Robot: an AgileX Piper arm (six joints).
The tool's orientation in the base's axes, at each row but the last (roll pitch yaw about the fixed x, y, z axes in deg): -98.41 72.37 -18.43; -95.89 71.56 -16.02; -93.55 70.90 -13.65; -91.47 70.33 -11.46; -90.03 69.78 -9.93; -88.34 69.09 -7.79; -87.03 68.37 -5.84; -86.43 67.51 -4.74; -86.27 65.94 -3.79; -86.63 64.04 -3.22; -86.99 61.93 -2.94
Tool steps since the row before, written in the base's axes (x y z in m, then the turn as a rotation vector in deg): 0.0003 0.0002 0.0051 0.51 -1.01 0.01; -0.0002 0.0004 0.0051 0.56 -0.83 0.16; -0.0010 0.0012 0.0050 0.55 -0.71 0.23; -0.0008 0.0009 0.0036 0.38 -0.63 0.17; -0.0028 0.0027 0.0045 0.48 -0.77 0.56; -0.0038 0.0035 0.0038 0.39 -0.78 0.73; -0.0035 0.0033 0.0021 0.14 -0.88 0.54; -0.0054 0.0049 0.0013 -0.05 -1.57 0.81; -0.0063 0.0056 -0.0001 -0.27 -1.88 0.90; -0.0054 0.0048 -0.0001 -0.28 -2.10 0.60; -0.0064 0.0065 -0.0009 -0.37 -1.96 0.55
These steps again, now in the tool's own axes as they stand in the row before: -0.0048 -0.0018 0.0000 0.23 -0.64 -0.90; -0.0049 -0.0014 0.0002 0.09 -0.71 -0.72; -0.0051 -0.0005 0.0009 0.01 -0.70 -0.60; -0.0037 -0.0003 0.0007 0.01 -0.51 -0.56; -0.0053 0.0015 0.0022 -0.32 -0.76 -0.68; -0.0051 0.0027 0.0029 -0.51 -0.74 -0.70; -0.0034 0.0029 0.0028 -0.42 -0.46 -0.84; -0.0034 0.0051 0.0041 -0.72 -0.48 -1.54; -0.0026 0.0064 0.0048 -0.88 -0.36 -1.87; -0.0024 0.0054 0.0042 -0.61 -0.24 -2.10; -0.0024 0.0067 0.0058 -0.61 -0.13 -1.97
